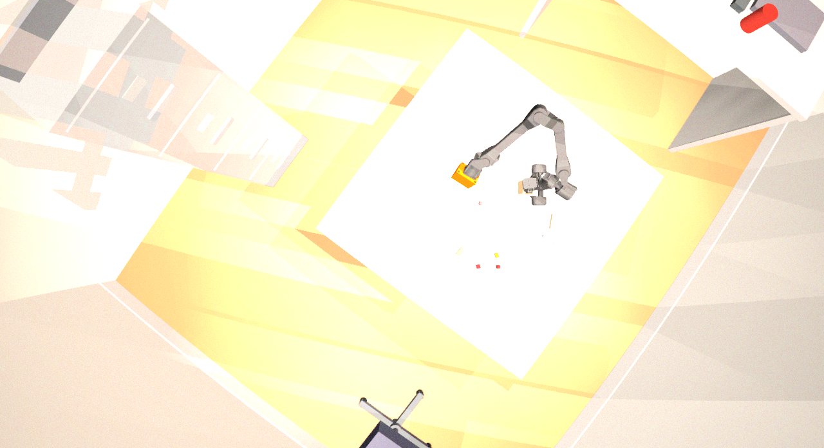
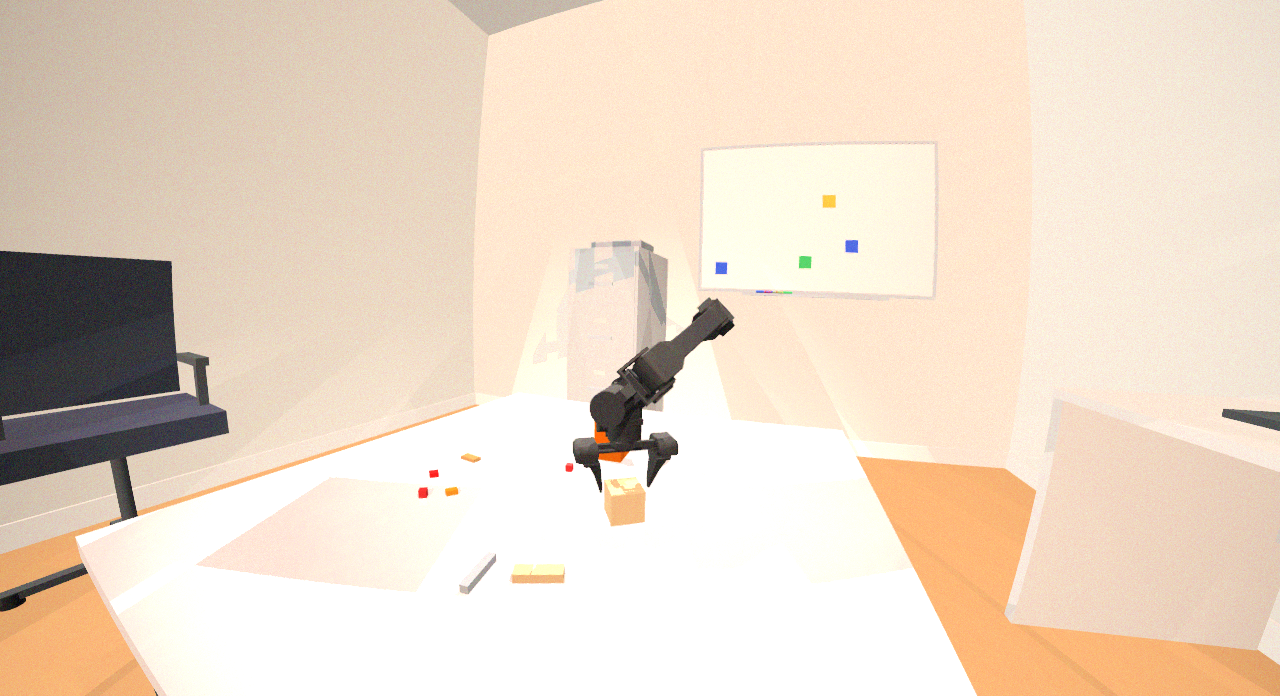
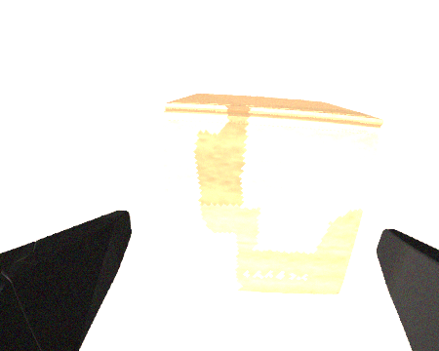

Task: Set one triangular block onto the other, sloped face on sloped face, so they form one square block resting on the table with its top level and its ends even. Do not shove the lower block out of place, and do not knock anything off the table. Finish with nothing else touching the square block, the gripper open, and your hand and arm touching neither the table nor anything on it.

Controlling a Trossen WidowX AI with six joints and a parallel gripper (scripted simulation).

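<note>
The triangular block is 1 cm to the left of my gripper tip, 1 cm below it and 1 cm ahead of it. Round my gripper tip: thin grey bar (23 cm ahead, 17 cm to the right, 5 cm below); flat tan slab (20 cm ahead, 8 cm to the right, 5 cm below).
</note>
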